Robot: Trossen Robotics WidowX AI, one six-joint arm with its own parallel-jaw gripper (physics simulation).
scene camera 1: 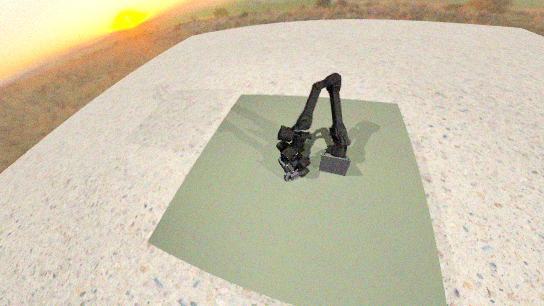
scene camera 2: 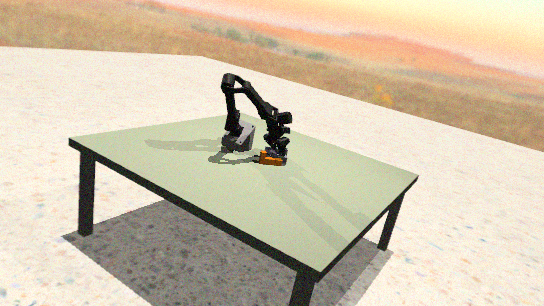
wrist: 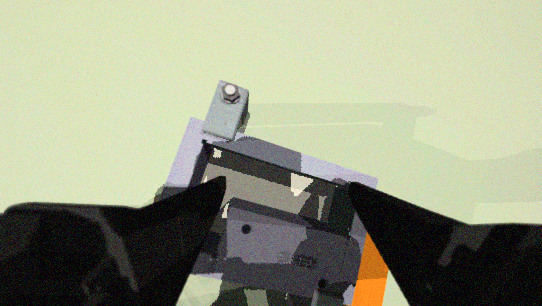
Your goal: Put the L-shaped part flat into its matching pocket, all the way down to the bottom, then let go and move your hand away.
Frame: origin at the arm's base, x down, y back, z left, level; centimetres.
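Seen in the pictures: gripper, fingertip midpoint: (scene camera 1: 287,165) (scene camera 2: 279,153) (wrist: 287,184); arm's base, link origin: (scene camera 1: 338,156) (scene camera 2: 236,131).
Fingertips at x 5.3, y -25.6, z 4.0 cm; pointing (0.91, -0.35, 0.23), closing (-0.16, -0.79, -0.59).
Offsets run from my fingertips to a thing's top centre. "pt": to the spot under its first point. Level surfaces: height alone.
A lavender-grey frame @(pt dz +5.7, dx -0.6, dy +4.5 cm) (wrist: 182,152) (scene camera 1: 299,174) with a walled pocket stands on the table, a bolted metal tab at one corner. In the wrist view, a flat grey-purple piece @(pt dz -1.9, dx -0.6, dy +3.3 cm) (wrist: 265,240) with dark round holes lies in the lower part of the pocket, mostly in shadow; it looks like the L-shaped part. Its full outline and depth are hidden. Pale pocket floor shows above it. My gripper (wrist: 287,184) (scene camera 1: 293,166) is open and empty, pointing down low over the frame, one dark fingertip over the pocket's left part and the other near its right end.
An orange block @(dz -10.2, dx -3.0, dy -0.2 cm) (wrist: 371,270) (scene camera 2: 270,158) sits against the frame's right side in the wrist view. The arm's grey base (scene camera 1: 334,164) (scene camera 2: 245,136) stands close beside the frame on the green table top @(dx +3.0 cm) (scene camera 1: 300,235) (scene camera 2: 225,190). Arm shadows cross the table.
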